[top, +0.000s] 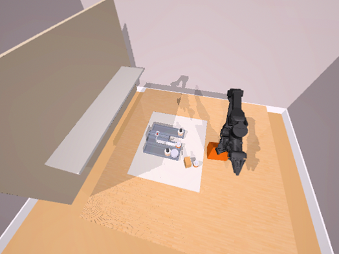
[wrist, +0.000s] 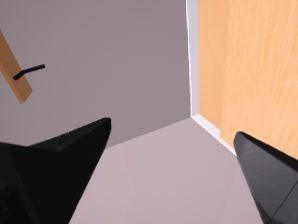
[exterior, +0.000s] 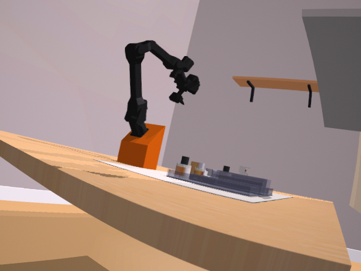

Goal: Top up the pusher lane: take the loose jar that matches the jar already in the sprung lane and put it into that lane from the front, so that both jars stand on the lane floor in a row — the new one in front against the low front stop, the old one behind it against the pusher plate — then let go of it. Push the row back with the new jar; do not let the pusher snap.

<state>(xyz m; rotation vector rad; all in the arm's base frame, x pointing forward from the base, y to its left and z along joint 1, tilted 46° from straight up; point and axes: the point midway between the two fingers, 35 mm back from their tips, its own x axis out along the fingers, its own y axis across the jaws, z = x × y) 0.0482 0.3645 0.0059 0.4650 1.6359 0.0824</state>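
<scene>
The wooden block is 360 mm below my gripper tip, 200 mm ahead of it and 160 mm to the right of it. Also, from my gripper tip: lane unit (430 mm ahead, 380 mm below, 340 mm to the right).
</scene>
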